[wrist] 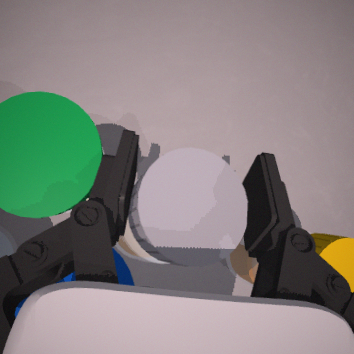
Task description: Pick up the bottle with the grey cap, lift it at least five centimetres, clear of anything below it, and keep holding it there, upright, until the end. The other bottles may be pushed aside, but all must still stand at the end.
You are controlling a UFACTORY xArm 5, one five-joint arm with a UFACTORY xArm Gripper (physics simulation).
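The bottle with the grey cap is in the middle of the wrist view, seen from above. Its round light grey cap hides most of its body, and a strip of its side shows at the lower left of the cap. My gripper has one black finger on each side of it, both close against its sides, and looks shut on it. The bottle looks upright. Its base is hidden, so its height over the surface cannot be told.
A green cap is close outside the left finger. Part of a blue cap shows below the left finger. A yellow cap is at the right edge, beyond the right finger. A brownish bottle partly shows at the right finger's base.
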